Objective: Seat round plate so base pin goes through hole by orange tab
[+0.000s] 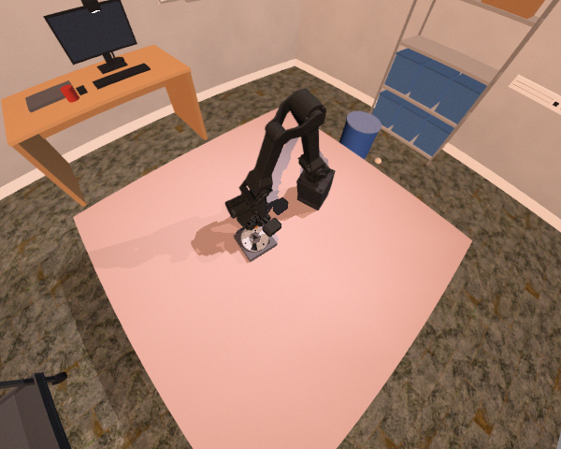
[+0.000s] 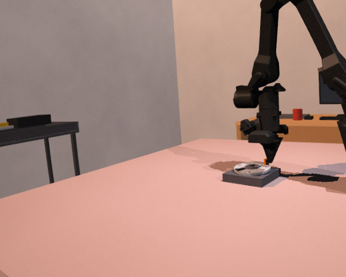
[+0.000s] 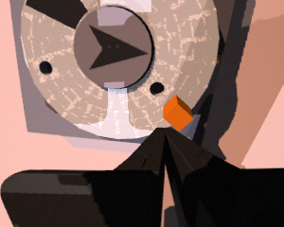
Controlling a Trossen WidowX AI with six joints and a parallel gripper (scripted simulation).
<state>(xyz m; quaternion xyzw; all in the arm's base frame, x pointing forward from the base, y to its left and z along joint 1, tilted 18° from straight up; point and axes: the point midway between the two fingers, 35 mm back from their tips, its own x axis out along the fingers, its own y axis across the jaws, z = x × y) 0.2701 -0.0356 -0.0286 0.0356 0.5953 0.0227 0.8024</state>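
The yellow pin is 60 mm below my hand and 40 mm ahead of it. Also, from my hand: round hub: 50 mm ahead, 40 mm below, 30 mm to the left; then dark square base: 70 mm below, 50 mm ahead, 30 mm to the left.
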